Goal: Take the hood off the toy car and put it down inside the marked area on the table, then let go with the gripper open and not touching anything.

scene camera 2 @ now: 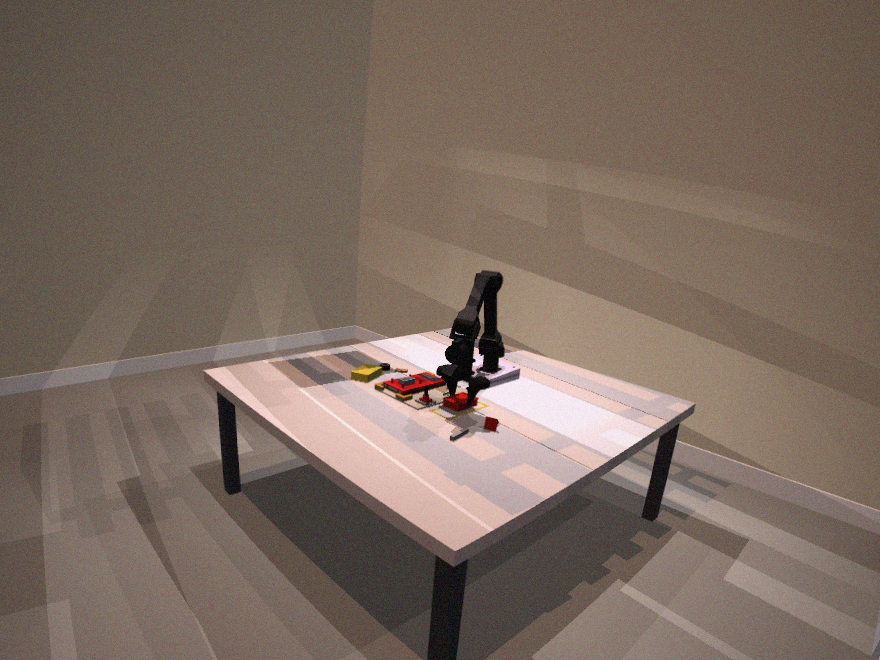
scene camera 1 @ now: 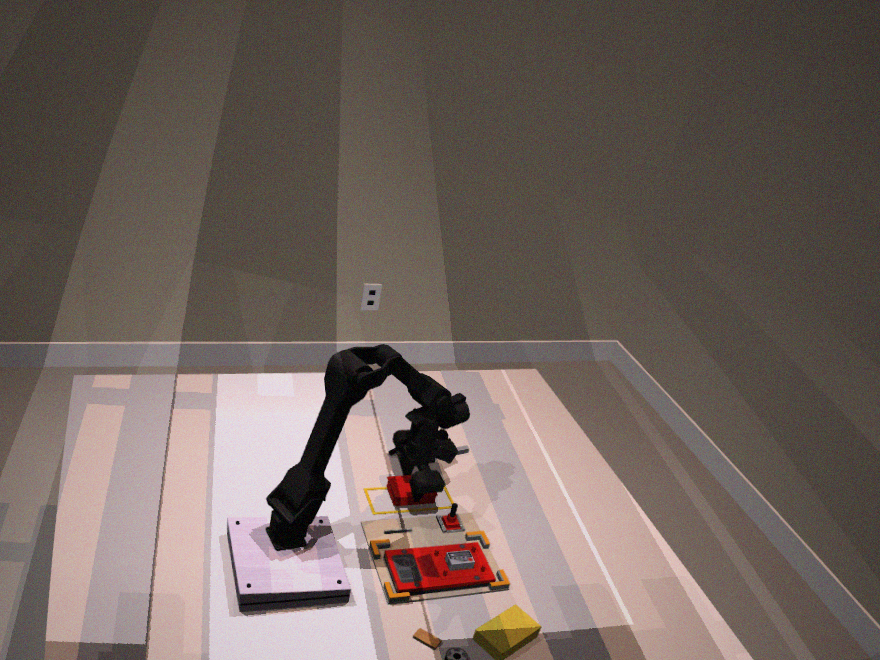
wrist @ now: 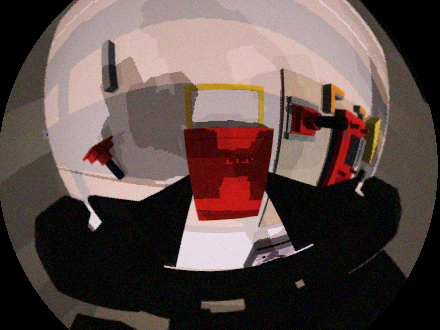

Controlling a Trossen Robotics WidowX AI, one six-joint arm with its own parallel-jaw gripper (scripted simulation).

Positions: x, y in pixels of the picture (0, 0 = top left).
gripper: scene camera 2 460, 402; scene camera 1; wrist
same spot on gripper: (scene camera 1: 406, 469) = (wrist: 186, 202)
